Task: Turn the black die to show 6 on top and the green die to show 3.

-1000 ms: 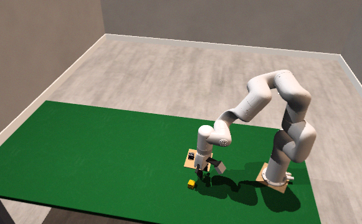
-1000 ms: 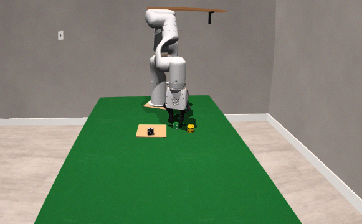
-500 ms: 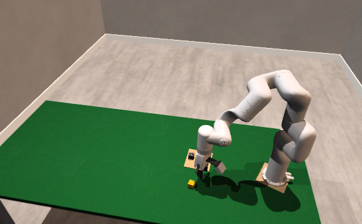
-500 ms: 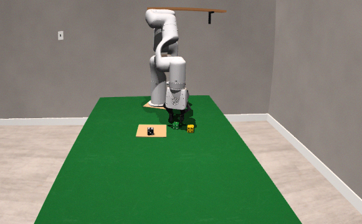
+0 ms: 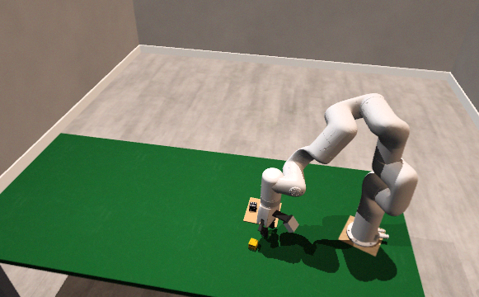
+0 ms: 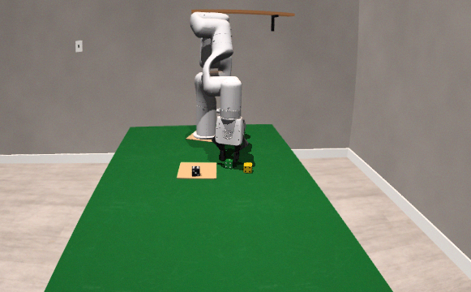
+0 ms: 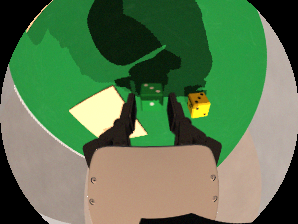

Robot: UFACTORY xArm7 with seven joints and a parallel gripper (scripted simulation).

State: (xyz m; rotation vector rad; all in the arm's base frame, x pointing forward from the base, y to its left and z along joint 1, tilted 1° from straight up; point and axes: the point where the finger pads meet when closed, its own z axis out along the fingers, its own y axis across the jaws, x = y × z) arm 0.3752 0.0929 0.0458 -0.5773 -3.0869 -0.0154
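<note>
The green die is 30 mm below my hand. Round my hand: tan mat 120 mm to the right, 40 mm below, 40 mm ahead; then yellow die 70 mm to the left, 40 mm ahead, 30 mm below; then black die 120 mm to the right, 80 mm ahead, 30 mm below.
</note>
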